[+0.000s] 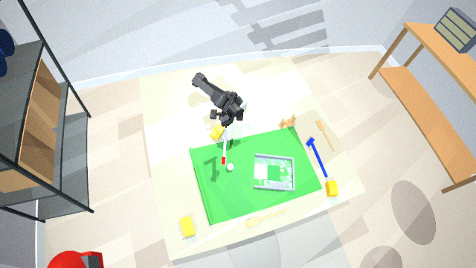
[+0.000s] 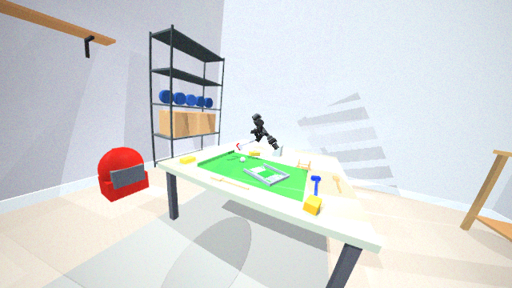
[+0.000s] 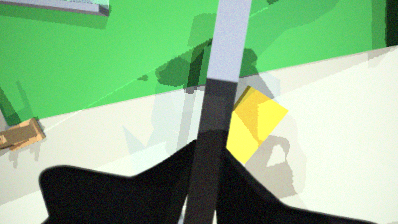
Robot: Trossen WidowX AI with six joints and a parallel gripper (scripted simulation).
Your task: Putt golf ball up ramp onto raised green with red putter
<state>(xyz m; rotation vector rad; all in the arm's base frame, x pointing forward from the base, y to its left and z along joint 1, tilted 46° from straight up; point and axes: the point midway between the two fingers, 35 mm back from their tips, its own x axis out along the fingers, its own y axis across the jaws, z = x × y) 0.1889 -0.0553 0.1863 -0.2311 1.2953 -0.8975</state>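
My gripper tip is now 110 mm short of the red putter and 50 mm to the left of it. Round my gripper tip: white golf ball: 220 mm ahead, 60 mm to the right, 120 mm below; then green mat: 290 mm ahead, 90 mm to the left, 140 mm below; then small wooden rack: 60 mm ahead, 450 mm to the left, 110 mm below.
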